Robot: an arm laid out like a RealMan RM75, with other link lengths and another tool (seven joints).
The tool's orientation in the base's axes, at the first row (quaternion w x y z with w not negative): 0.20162, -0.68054, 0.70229, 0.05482
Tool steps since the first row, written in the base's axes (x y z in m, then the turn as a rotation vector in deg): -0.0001, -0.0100, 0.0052, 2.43, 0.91, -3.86; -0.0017, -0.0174, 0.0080, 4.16, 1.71, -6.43; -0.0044, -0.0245, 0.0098, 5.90, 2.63, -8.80; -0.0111, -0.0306, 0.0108, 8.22, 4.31, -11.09; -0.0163, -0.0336, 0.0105, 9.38, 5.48, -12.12; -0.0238, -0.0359, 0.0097, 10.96, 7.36, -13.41; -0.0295, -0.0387, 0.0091, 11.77, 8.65, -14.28; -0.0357, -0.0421, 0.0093, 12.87, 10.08, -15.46; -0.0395, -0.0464, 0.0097, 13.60, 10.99, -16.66
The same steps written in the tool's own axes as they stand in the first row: 0.0075, -0.0016, -0.0083, 0.55, -1.55, 4.35; 0.0134, -0.0011, -0.0138, 0.74, -2.68, 7.34; 0.0193, 0.0007, -0.0185, 0.74, -3.85, 10.19; 0.0246, 0.0067, -0.0229, 0.01, -5.56, 13.35; 0.0275, 0.0116, -0.0248, -0.71, -6.41, 14.94; 0.0299, 0.0189, -0.0264, -1.99, -7.57, 17.11; 0.0327, 0.0244, -0.0281, -2.88, -8.11, 18.53; 0.0357, 0.0302, -0.0307, -3.78, -8.85, 20.34; 0.0396, 0.0336, -0.0334, -4.20, -9.27, 21.90
